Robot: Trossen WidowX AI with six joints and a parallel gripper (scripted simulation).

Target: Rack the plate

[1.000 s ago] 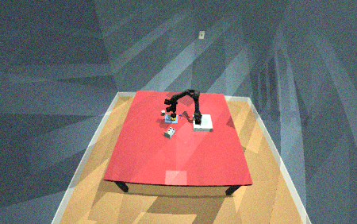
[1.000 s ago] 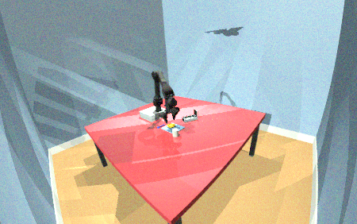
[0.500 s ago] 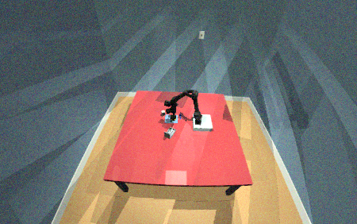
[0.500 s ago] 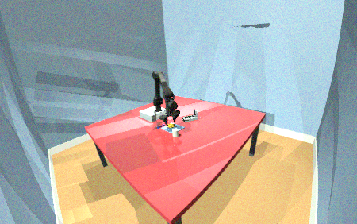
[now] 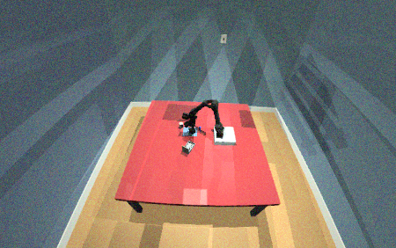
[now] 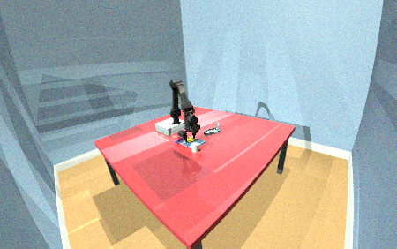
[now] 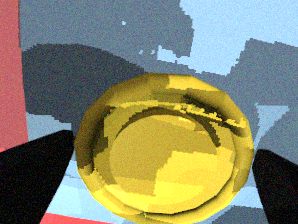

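My gripper tip is 2 cm short of the light blue mat and 1 cm above it. From my gripper tip the other things lie so: yellow plate: 1 cm above; cup: 14 cm ahead, 5 cm to the right, 2 cm above; blue spoon: 8 cm behind, 6 cm to the right, 1 cm below.
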